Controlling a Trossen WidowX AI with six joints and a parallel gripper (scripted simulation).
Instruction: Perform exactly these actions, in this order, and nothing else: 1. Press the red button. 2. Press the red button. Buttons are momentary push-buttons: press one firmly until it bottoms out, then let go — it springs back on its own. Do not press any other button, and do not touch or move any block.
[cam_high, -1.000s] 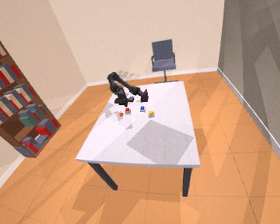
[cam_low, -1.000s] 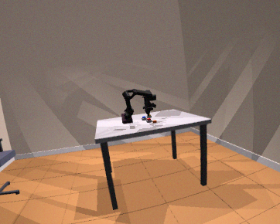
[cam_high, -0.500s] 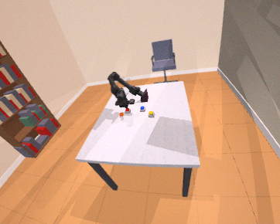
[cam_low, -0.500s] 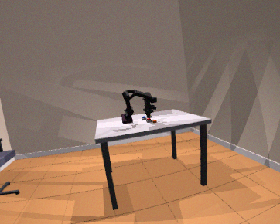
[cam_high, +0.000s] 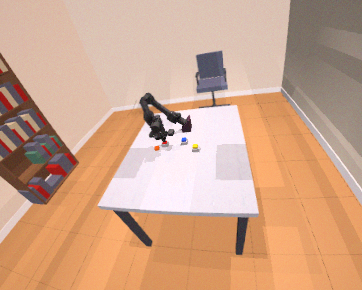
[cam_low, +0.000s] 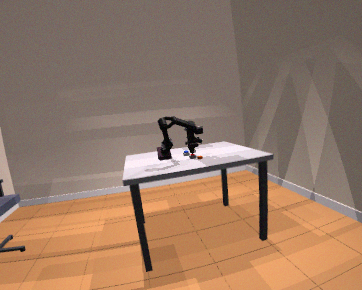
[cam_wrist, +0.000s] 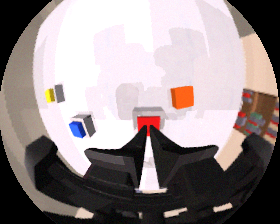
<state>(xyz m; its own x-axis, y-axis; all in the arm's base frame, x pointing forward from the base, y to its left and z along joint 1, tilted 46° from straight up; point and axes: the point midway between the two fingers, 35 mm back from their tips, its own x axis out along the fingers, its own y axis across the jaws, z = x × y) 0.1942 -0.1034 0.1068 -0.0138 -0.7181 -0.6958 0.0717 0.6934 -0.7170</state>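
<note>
My gripper tip is now 60 mm to the left of the orange block, 40 mm short of it and 20 mm above it. From my gripper tip the other things lie so: blue button: 150 mm to the left; then yellow button: 240 mm to the left, 90 mm ahead; then red button: 10 mm below.
</note>
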